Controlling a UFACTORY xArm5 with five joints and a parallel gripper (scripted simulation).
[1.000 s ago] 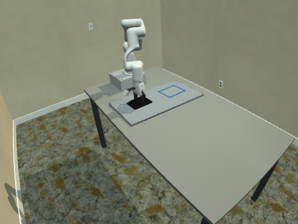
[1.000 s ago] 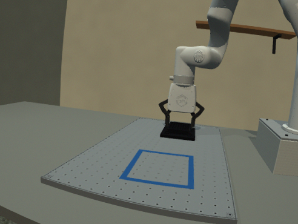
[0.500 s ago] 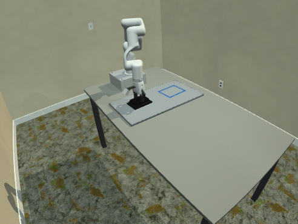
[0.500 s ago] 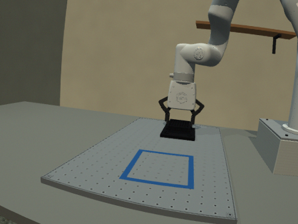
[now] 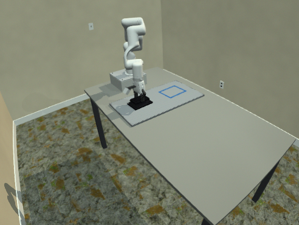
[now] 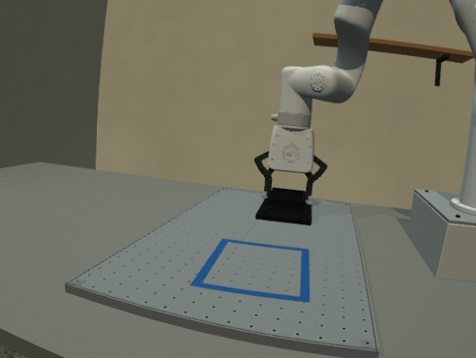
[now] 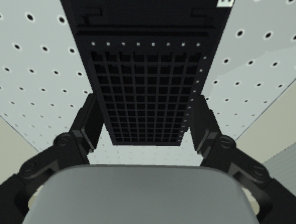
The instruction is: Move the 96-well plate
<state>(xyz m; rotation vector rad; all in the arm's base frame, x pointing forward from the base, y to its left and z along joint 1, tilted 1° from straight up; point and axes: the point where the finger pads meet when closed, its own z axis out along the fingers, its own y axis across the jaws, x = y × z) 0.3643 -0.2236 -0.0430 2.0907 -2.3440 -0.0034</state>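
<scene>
The black plate nest lies 4 cm below my hand. The rest, counted from my hand: black 96-well plate: 1 cm below.
</scene>
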